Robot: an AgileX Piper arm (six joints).
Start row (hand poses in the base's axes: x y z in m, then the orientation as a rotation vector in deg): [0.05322, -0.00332, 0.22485, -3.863, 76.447, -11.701]
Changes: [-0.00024, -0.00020, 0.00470, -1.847, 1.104, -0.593]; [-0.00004, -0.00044, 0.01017, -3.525, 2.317, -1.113]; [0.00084, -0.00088, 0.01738, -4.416, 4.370, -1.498]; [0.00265, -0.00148, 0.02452, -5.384, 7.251, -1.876]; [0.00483, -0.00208, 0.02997, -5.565, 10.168, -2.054]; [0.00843, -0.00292, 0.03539, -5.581, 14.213, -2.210]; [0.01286, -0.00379, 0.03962, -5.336, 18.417, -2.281]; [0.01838, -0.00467, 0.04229, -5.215, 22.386, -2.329]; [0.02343, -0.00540, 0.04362, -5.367, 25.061, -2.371]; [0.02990, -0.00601, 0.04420, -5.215, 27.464, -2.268]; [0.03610, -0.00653, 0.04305, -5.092, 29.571, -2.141]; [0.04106, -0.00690, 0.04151, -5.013, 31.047, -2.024]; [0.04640, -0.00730, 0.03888, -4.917, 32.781, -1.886]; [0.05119, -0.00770, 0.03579, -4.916, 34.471, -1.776]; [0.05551, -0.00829, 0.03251, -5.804, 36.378, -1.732]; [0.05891, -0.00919, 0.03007, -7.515, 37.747, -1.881]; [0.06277, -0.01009, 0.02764, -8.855, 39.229, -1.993]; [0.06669, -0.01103, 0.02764, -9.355, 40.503, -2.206]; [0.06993, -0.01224, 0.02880, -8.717, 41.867, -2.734]
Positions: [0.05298, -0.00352, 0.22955, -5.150, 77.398, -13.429]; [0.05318, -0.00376, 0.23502, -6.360, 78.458, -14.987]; [0.05406, -0.00420, 0.24223, -7.097, 80.424, -15.903]; [0.05587, -0.00480, 0.24937, -8.007, 83.202, -16.867]; [0.05805, -0.00540, 0.25482, -8.388, 86.095, -17.128]; [0.06165, -0.00624, 0.26024, -8.780, 90.131, -17.246]; [0.06608, -0.00711, 0.26447, -9.025, 94.352, -17.099]; [0.07160, -0.00799, 0.26714, -9.367, 98.322, -17.008]; [0.07665, -0.00872, 0.26847, -9.800, 100.971, -17.112]; [0.08312, -0.00933, 0.26905, -10.033, 103.376, -16.873]; [0.08932, -0.00985, 0.26790, -10.273, 105.482, -16.632]; [0.09428, -0.01022, 0.26636, -10.468, 106.953, -16.441]; [0.09962, -0.01062, 0.26373, -10.696, 108.683, -16.209]; [0.10441, -0.01102, 0.26064, -10.985, 110.358, -16.069]; [0.10873, -0.01161, 0.25736, -12.065, 112.145, -16.619]; [0.11213, -0.01251, 0.25492, -13.695, 113.298, -17.952]; [0.11599, -0.01341, 0.25249, -15.036, 114.599, -18.987]; [0.11991, -0.01435, 0.25249, -15.513, 115.811, -19.517]; [0.12315, -0.01556, 0.25365, -14.730, 117.292, -19.514]
